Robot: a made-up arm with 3 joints. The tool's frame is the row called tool.
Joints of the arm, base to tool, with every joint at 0 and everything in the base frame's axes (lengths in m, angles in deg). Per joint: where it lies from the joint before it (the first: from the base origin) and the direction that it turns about. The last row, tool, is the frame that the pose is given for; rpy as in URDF.
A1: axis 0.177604 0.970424 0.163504 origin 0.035 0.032 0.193
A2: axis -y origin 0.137 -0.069 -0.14
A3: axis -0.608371 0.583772 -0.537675 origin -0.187 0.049 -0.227
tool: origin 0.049 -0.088 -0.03 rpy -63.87 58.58 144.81
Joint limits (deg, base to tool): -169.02..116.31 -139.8..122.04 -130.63..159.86
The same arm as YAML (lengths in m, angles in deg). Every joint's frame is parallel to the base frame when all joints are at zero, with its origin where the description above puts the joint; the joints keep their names.
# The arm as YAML. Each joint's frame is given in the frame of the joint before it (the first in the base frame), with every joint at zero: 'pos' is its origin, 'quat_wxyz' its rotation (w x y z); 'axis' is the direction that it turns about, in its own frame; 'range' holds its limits. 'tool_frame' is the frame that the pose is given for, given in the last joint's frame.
length_unit: m
angle_unit: deg
joints:
  - joint: A1
    pos: [0.035, 0.032, 0.193]
    quat_wxyz: [1.0, 0.0, 0.0, 0.0]
    axis: [0.177604, 0.970424, 0.163504]
    range: [-169.02, 116.31]
  - joint: A2
    pos: [0.137, -0.069, -0.14]
    quat_wxyz: [1.0, 0.0, 0.0, 0.0]
    axis: [0.0, -1.0, 0.0]
    range: [-139.8, 122.04]
  - joint: A3
    pos: [-0.187, 0.049, -0.227]
    quat_wxyz: [1.0, 0.0, 0.0, 0.0]
    axis: [-0.608371, 0.583772, -0.537675]
    range: [-130.63, 159.86]
tool_frame:
  pos: [0.049, -0.088, -0.03]
  quat_wxyz: [0.022937, 0.535216, 0.314245, -0.783753]

